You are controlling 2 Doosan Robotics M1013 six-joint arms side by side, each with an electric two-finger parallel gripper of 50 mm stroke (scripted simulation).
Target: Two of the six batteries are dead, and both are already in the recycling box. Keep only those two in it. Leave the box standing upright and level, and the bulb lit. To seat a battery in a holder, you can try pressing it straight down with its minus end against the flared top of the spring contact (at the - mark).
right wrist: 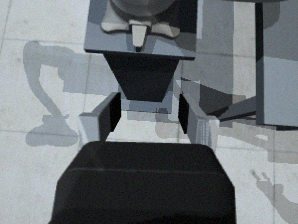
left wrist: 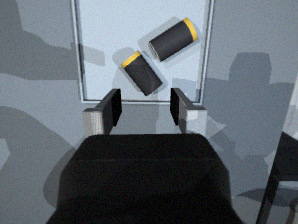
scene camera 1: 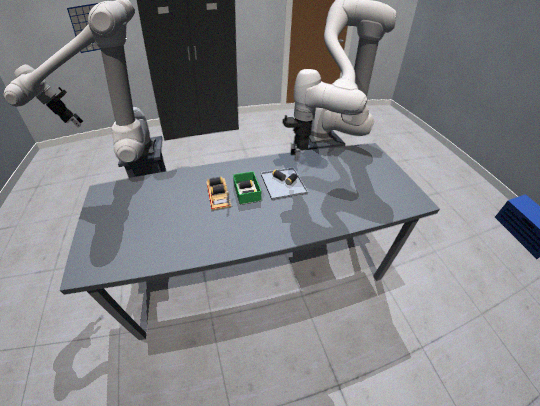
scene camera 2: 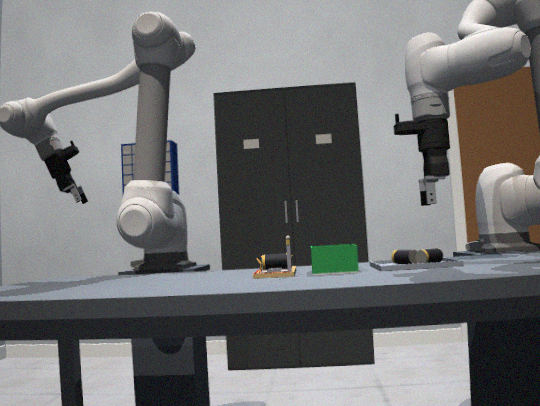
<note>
In view: my left gripper (scene camera 2: 428,204), my right gripper (scene camera 2: 82,201) and a green recycling box (scene camera 2: 329,259).
My left gripper also shows in the left wrist view (left wrist: 145,100). My right gripper also shows in the right wrist view (right wrist: 149,105). The right wrist view does not show the green recycling box: it is out of frame. The left wrist view does not show the green recycling box: it is out of frame.
</note>
